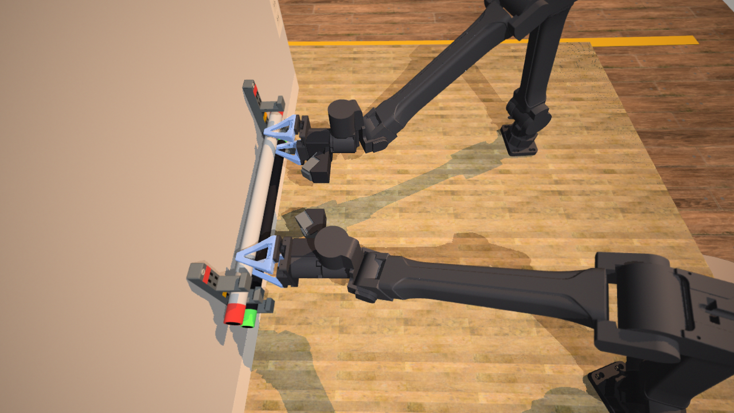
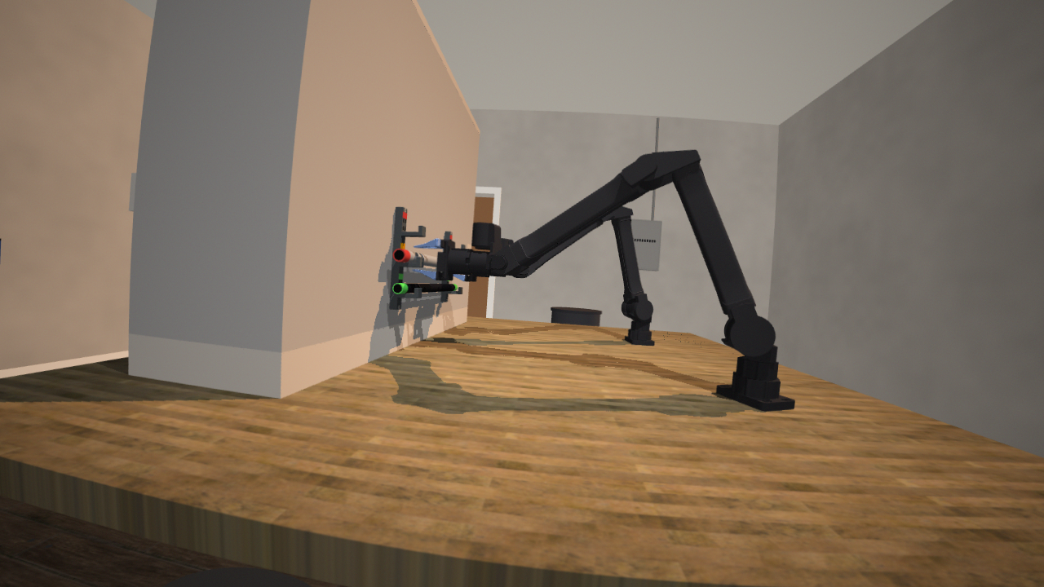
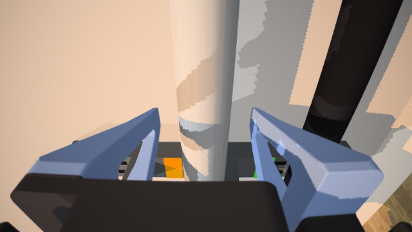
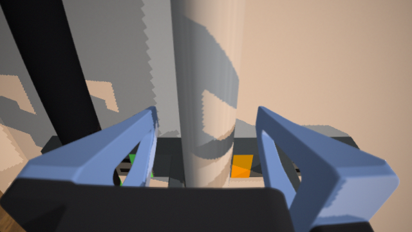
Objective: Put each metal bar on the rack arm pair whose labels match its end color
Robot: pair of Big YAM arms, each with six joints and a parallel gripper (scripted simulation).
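Now: right hand 1 cm short of the light bar and 15 cm to the right of it. From my right hand the other things lie so: tan wall (20 cm ahead, 12 cm to the left, 21 cm above); black bar (2 cm ahead, 15 cm to the left, 8 cm below).
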